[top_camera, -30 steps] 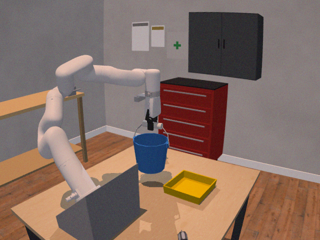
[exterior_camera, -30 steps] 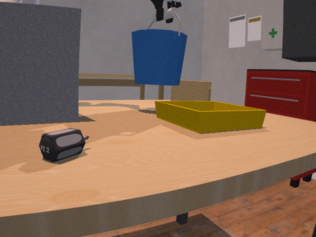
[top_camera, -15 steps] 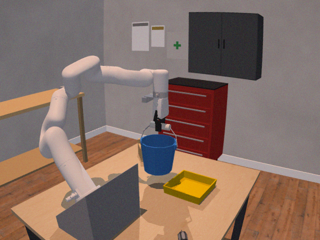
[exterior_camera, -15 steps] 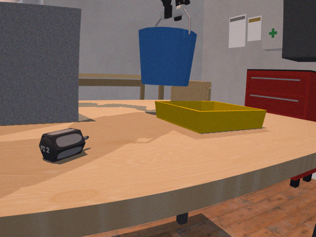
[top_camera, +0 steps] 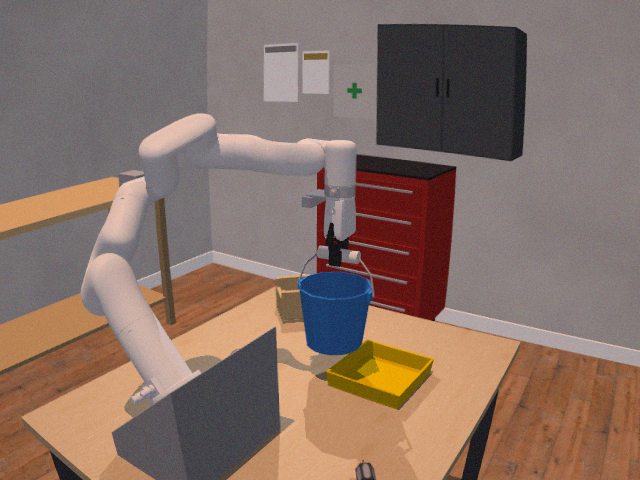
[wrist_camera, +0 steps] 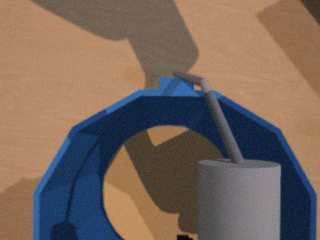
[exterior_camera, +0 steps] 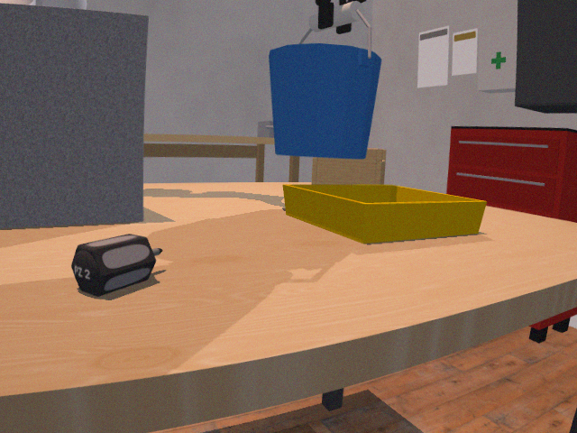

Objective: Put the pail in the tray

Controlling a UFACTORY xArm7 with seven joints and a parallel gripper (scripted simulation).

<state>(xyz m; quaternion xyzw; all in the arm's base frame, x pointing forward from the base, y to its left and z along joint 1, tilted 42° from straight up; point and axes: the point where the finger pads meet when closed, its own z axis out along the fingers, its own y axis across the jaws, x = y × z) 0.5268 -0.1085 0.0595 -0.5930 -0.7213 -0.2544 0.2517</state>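
Right now my hand is 90 mm above the blue pail and 10 mm past it. From my hand the other things lie so: pail wire handle 30 mm below, 10 mm behind; then yellow drip tray 310 mm below, 140 mm to the right, 10 mm ahead; then wooden crate 280 mm to the left, 270 mm below, 230 mm ahead.
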